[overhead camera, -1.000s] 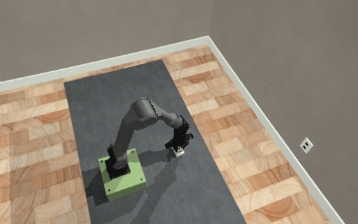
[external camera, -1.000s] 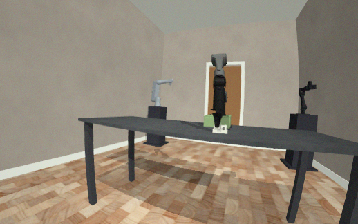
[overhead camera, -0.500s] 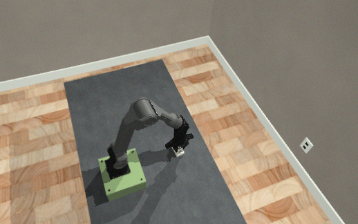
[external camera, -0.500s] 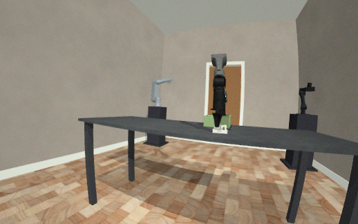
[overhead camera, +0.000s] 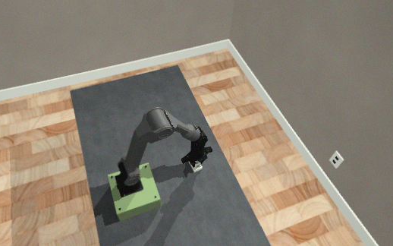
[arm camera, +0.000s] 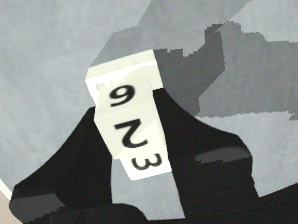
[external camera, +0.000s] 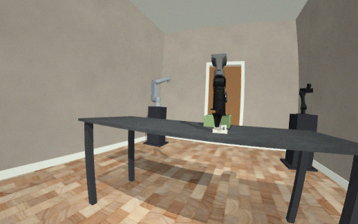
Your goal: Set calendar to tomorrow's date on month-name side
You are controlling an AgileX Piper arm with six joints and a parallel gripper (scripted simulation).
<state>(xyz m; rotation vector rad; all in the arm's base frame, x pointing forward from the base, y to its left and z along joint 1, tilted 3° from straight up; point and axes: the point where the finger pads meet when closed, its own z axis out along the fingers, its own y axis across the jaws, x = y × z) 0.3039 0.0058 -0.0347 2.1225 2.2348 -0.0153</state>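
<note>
The calendar tray is 2 cm to the left of my hand and 3 cm below it. From my hand the other things lie so: white digit cube right at my hand.
</note>
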